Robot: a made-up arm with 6 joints.
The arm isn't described. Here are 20 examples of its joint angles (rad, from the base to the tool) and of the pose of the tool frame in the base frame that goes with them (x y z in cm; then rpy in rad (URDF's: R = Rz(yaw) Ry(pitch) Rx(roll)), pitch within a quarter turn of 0, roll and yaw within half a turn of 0).
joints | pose
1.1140 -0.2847 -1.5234 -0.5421 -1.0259 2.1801 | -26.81 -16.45 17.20 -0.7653 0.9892 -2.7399
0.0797 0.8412 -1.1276 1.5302 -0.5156 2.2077 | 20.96 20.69 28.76 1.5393 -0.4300 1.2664
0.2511 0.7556 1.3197 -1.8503 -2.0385 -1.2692 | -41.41 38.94 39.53 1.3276 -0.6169 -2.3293
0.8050 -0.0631 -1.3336 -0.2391 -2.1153 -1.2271 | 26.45 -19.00 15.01 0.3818 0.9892 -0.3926
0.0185 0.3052 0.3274 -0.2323 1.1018 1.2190 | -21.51 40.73 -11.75 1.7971 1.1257 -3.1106
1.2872 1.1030 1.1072 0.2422 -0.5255 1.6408 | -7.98 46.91 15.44 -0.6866 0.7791 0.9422
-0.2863 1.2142 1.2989 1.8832 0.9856 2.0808 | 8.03 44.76 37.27 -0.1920 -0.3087 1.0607
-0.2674 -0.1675 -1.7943 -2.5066 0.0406 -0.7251 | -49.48 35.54 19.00 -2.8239 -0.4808 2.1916
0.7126 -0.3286 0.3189 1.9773 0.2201 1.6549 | -21.89 3.39 36.03 -0.7217 -1.1031 2.6155
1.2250 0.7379 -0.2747 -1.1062 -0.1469 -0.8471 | -6.73 48.60 46.45 -1.4809 -0.4725 0.6645
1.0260 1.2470 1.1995 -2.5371 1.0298 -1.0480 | 11.30 41.00 -7.43 2.0067 0.3158 1.1147
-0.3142 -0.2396 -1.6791 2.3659 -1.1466 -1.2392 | -54.16 -15.56 23.99 -1.8608 -0.3857 3.0110
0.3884 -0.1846 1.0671 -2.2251 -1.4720 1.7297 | 10.37 44.63 7.52 -2.4569 -0.1813 -0.2170
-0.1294 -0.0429 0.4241 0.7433 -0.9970 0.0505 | -25.03 -16.52 1.45 0.7638 0.6531 -1.1034
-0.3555 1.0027 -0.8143 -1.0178 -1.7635 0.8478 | 31.07 18.15 47.43 -0.3522 0.1987 0.2752
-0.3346 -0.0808 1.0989 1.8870 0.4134 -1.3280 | 4.51 6.27 -21.72 1.9340 0.9519 -0.0364
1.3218 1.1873 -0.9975 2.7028 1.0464 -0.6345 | -37.97 13.64 9.62 2.7341 -0.1894 -2.8245
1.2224 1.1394 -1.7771 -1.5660 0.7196 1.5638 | 15.51 1.84 0.98 0.7420 1.1450 -0.3965
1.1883 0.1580 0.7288 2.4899 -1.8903 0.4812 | -41.03 24.50 -26.55 -2.8954 0.6115 1.6794
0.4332 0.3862 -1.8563 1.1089 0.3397 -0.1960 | -21.43 19.38 -9.65 1.8095 0.8716 -2.5209
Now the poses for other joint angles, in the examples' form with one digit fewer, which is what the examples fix.
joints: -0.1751 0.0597 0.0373 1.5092 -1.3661 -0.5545
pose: -40.7 17.4 -26.9 -2.496 1.118 1.604
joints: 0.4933 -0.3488 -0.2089 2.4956 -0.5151 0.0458
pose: -3.9 36.8 -18.8 2.052 0.236 1.508
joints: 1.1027 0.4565 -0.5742 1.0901 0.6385 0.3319
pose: -31.0 29.5 2.4 1.086 0.827 3.055
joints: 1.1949 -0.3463 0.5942 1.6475 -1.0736 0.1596
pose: 6.1 20.8 -24.3 2.021 0.378 1.094
